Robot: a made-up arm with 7 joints.
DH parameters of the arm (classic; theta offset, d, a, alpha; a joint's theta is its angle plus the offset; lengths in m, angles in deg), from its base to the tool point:
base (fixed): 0 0 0 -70
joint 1: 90 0 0 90
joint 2: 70 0 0 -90
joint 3: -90 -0.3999 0.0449 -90
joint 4: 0 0 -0.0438 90
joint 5: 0 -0.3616 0 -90
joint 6: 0 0 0 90
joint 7: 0 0 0 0
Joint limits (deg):
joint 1: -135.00..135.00
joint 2: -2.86..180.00
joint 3: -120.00..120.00
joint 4: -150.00..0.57
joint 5: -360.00..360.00
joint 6: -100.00..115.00
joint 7: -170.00..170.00
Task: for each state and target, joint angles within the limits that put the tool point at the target. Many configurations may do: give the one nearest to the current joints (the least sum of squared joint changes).
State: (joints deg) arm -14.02 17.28 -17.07 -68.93 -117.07 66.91 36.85
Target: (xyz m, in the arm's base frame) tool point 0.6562 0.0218 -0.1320
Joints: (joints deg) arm -45.18 23.75 -9.39 -71.65 -117.07 66.91 36.85
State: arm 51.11 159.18 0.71 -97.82 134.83 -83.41 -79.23
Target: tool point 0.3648 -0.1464 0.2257
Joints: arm 11.19 169.28 35.55 -121.02 134.83 -83.41 -79.23
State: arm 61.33 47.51 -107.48 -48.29 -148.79 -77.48 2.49
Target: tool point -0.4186 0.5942 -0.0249
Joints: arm 52.74 92.71 -104.35 -50.25 -148.79 -77.48 2.49
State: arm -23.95 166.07 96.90 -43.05 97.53 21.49 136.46
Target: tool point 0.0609 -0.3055 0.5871
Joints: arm 1.25 172.98 82.94 -73.19 97.53 21.49 136.46
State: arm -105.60 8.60 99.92 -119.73 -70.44 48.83 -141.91
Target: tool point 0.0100 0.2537 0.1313
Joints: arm -110.30 38.12 83.29 -149.89 -70.44 48.83 -141.91
